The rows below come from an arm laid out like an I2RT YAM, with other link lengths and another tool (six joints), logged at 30 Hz.
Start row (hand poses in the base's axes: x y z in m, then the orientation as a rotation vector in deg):
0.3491, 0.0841, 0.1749, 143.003, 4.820, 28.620
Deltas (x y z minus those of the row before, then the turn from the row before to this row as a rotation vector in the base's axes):
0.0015, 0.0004, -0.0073, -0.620, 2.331, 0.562
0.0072, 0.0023, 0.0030, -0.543, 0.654, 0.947
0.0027, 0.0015, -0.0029, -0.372, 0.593, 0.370
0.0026, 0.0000, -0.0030, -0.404, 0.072, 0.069
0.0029, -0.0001, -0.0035, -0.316, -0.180, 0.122
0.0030, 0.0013, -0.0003, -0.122, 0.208, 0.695
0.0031, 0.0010, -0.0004, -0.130, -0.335, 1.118
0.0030, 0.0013, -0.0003, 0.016, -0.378, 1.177
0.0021, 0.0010, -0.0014, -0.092, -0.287, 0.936
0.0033, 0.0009, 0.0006, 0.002, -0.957, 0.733
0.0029, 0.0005, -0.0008, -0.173, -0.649, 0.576
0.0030, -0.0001, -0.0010, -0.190, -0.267, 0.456
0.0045, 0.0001, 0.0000, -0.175, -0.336, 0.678
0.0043, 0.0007, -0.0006, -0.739, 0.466, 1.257
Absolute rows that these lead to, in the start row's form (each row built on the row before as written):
0.3506, 0.0845, 0.1676, 143.040, 6.573, 25.853
0.3578, 0.0868, 0.1706, 142.712, 8.124, 25.342
0.3605, 0.0883, 0.1677, 142.508, 8.893, 24.696
0.3631, 0.0883, 0.1647, 142.132, 9.080, 24.564
0.3660, 0.0882, 0.1612, 141.779, 9.215, 24.781
0.3690, 0.0895, 0.1609, 141.724, 10.186, 24.797
0.3721, 0.0905, 0.1605, 141.517, 11.462, 25.657
0.3751, 0.0918, 0.1602, 141.428, 12.768, 26.623
0.3772, 0.0928, 0.1588, 141.249, 13.832, 27.351
0.3805, 0.0937, 0.1594, 140.955, 14.351, 28.831
0.3834, 0.0942, 0.1586, 140.578, 14.834, 29.824
0.3864, 0.0941, 0.1576, 140.303, 15.327, 30.296
0.3909, 0.0942, 0.1576, 140.013, 16.063, 30.950
0.3952, 0.0949, 0.1570, 139.425, 17.957, 30.734

